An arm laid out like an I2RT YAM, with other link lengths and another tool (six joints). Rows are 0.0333 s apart.
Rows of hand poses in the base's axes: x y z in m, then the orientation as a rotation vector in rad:
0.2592, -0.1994, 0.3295, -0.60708, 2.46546, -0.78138
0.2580, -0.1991, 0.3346, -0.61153, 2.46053, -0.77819
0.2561, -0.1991, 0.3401, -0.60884, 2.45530, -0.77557
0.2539, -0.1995, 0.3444, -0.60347, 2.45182, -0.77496
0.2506, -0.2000, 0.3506, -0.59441, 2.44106, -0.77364
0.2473, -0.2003, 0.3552, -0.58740, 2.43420, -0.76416
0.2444, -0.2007, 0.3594, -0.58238, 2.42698, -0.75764
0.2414, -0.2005, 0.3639, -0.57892, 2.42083, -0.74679
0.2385, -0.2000, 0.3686, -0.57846, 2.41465, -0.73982
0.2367, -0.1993, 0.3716, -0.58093, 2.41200, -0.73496
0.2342, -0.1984, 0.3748, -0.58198, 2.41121, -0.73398
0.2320, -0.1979, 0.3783, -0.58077, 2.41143, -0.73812
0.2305, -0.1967, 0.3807, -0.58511, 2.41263, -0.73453
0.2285, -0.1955, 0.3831, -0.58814, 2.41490, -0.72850
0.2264, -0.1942, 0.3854, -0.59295, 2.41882, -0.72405
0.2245, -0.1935, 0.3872, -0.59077, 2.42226, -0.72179
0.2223, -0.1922, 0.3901, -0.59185, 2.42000, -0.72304
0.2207, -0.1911, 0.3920, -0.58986, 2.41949, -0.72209
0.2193, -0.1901, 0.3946, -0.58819, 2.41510, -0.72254
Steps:
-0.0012, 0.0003, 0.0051, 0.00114, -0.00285, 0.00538
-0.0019, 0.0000, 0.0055, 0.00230, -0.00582, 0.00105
-0.0022, -0.0004, 0.0043, 0.00152, -0.00518, -0.00175
-0.0033, -0.0005, 0.0062, 0.00260, -0.01308, -0.00102
-0.0033, -0.0003, 0.0046, 0.00813, -0.00933, 0.00080
-0.0029, -0.0004, 0.0042, 0.00555, -0.00870, 0.00137
-0.0030, 0.0002, 0.0045, 0.00835, -0.00740, 0.00305
-0.0029, 0.0005, 0.0047, 0.00487, -0.00608, 0.00388
-0.0018, 0.0007, 0.0030, 0.00279, -0.00171, 0.00380
-0.0025, 0.0009, 0.0032, 0.00042, -0.00037, 0.00120
-0.0022, 0.0005, 0.0035, -0.00267, -0.00004, -0.00194
-0.0015, 0.0012, 0.0024, 0.00156, 0.00250, 0.00318
-0.0020, 0.0012, 0.0024, 0.00366, 0.00287, 0.00263
-0.0021, 0.0013, 0.0023, 0.00214, 0.00509, 0.00268
-0.0019, 0.0007, 0.0018, 0.00225, 0.00218, -0.00202
-0.0022, 0.0013, 0.0029, -0.00122, -0.00157, 0.00117
-0.0016, 0.0011, 0.0019, 0.00115, -0.00123, -0.00079
-0.0014, 0.0010, 0.0026, -0.00005, -0.00453, 0.00048

